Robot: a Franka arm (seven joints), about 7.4 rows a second.
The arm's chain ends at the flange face. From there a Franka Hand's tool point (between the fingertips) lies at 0.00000 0.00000 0.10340 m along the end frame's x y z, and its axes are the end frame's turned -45 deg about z.
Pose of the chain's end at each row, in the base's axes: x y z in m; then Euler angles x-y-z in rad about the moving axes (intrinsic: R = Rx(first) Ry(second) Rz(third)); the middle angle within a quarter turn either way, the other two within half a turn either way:
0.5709, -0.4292, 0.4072, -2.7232, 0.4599, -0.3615
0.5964, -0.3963, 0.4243, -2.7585, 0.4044, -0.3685
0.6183, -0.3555, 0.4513, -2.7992, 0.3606, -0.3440
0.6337, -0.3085, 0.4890, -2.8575, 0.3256, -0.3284
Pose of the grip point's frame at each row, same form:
0.6168, -0.3916, 0.3225, -2.7232, 0.4599, -1.1469
0.6371, -0.3608, 0.3361, -2.7585, 0.4044, -1.1539
0.6548, -0.3230, 0.3602, -2.7992, 0.3606, -1.1294
0.6668, -0.2810, 0.3950, -2.8575, 0.3256, -1.1138

